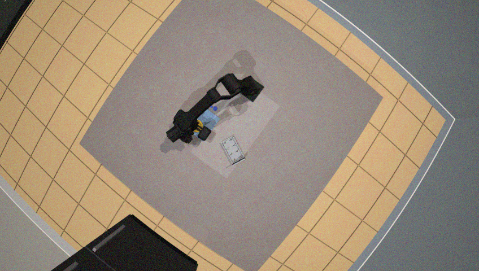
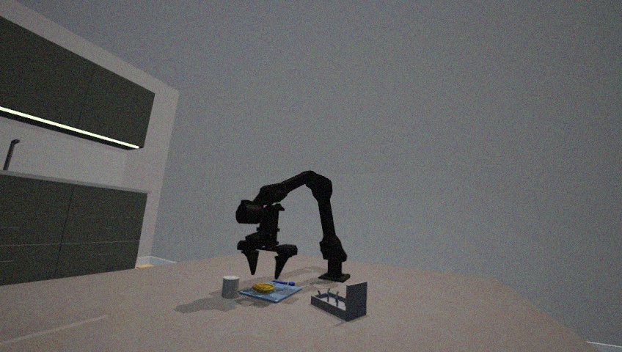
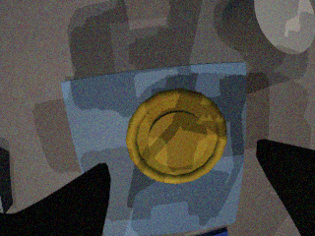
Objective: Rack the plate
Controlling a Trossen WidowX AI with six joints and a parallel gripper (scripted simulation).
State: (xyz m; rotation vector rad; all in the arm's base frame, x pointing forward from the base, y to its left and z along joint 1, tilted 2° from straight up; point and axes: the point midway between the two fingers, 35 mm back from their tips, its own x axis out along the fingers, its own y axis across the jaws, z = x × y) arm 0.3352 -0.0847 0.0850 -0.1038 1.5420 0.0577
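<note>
My gripper tip is 3 cm above the yellow plate. Also, from my gripper tip: grey dish rack (23 cm to the left, 3 cm behind, 2 cm below); light blue mat (5 cm below, 3 cm behind, 1 cm to the left).
</note>
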